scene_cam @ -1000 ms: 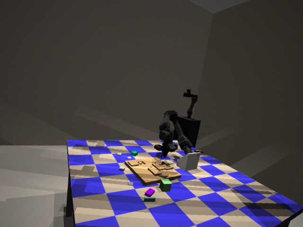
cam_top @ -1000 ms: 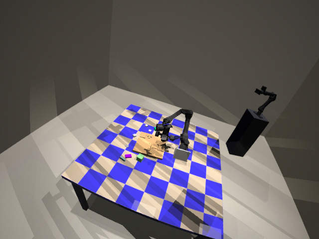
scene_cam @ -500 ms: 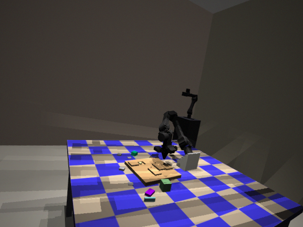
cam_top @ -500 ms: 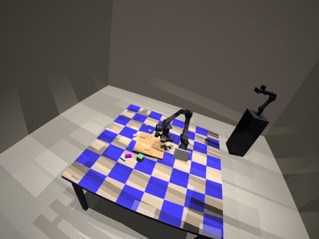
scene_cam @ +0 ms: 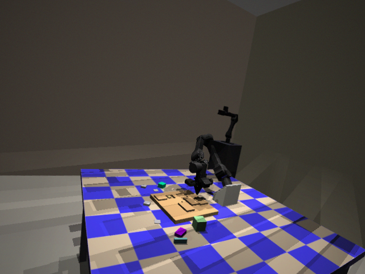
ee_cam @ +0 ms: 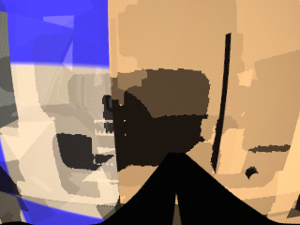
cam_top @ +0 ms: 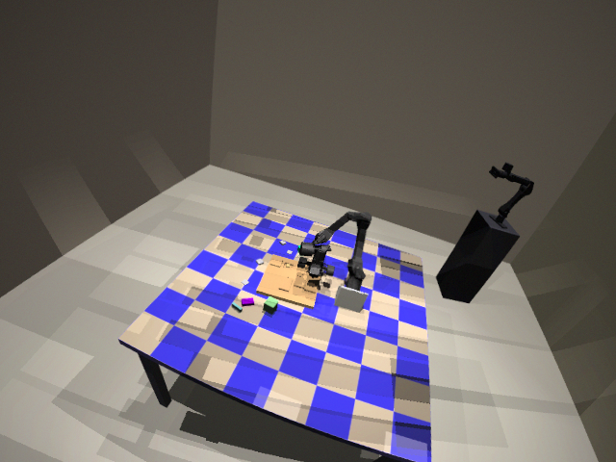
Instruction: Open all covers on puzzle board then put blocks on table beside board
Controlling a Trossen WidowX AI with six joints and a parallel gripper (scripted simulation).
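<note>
Right now my gripper tip is 110 mm short of the tan puzzle board, 10 mm to the left of it and 30 mm above it. The rest, counted from my gripper tip: dark green block 90 mm ahead, 260 mm to the right, 40 mm below; then green cube 170 mm ahead, 220 mm to the left, 30 mm below; then purple block 290 mm ahead, 220 mm to the left, 50 mm below.
</note>
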